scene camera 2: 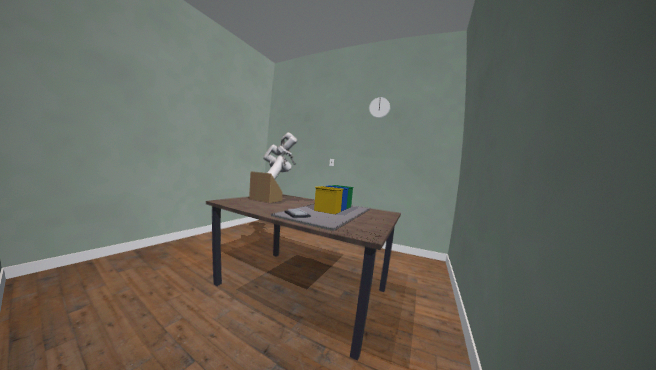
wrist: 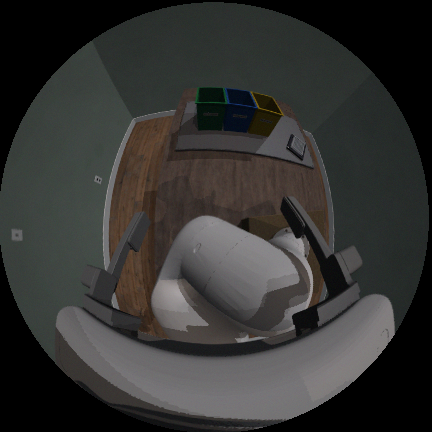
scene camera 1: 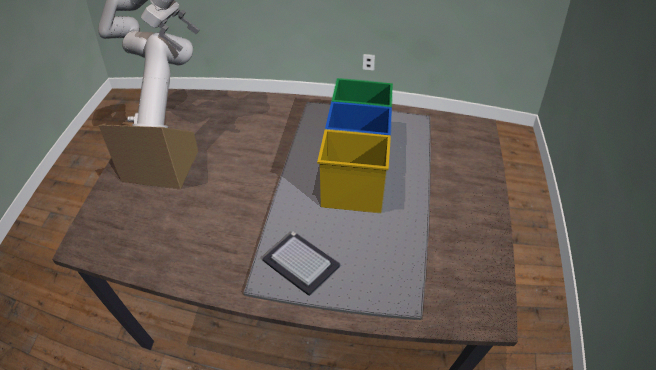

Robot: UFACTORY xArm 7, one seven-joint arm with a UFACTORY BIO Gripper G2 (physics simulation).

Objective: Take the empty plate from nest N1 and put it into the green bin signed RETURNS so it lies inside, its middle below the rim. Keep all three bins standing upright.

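Where they show: hand, tool point: (scene camera 2: 289,161) (wrist: 212,224) (scene camera 1: 185,36); arm's base, link origin: (scene camera 2: 267,181) (scene camera 1: 149,128).
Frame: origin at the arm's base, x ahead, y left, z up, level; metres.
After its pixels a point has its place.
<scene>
The pale plate (scene camera 1: 301,259) {x 0.503, y -0.357, z -0.142 m} (scene camera 2: 298,213) {x 0.536, y -0.410, z -0.144 m} (wrist: 298,144) {x 0.498, y -0.355, z -0.141 m} lies flat in a dark nest (scene camera 1: 309,289) {x 0.527, y -0.439, z -0.155 m} on the grey mat. The nest's label cannot be read. The green bin (scene camera 1: 362,92) {x 0.665, y 0.209, z -0.031 m} (scene camera 2: 350,196) {x 0.750, y 0.152, z -0.067 m} (wrist: 211,116) {x 0.579, y 0.154, z -0.073 m} stands upright at the far end of the bin row. Its sign is too small to read in the wrist view, and the part of its inside that shows is empty. My gripper (scene camera 1: 188,42) {x 0.093, y 0.225, z 0.201 m} (scene camera 2: 293,159) {x 0.093, y 0.225, z 0.201 m} (wrist: 216,207) {x 0.093, y 0.225, z 0.201 m} is open and empty, high above the table on the robot-base side, far from plate and bins.
The blue bin (scene camera 1: 359,118) {x 0.652, y 0.079, z -0.037 m} (wrist: 240,112) {x 0.565, y 0.030, z -0.035 m} and the yellow bin (scene camera 1: 352,187) {x 0.629, y -0.170, z -0.074 m} (scene camera 2: 328,200) {x 0.654, y -0.172, z -0.074 m} (wrist: 265,120) {x 0.550, y -0.099, z -0.055 m} stand upright in a row with the green one, between it and the nest. A tan wedge-shaped block (scene camera 1: 145,157) {x -0.002, y -0.082, z -0.050 m} (scene camera 2: 261,187) {x -0.005, y -0.082, z -0.055 m} stands at the arm's base. My arm's links show close below the open fingers in the wrist view.
</scene>
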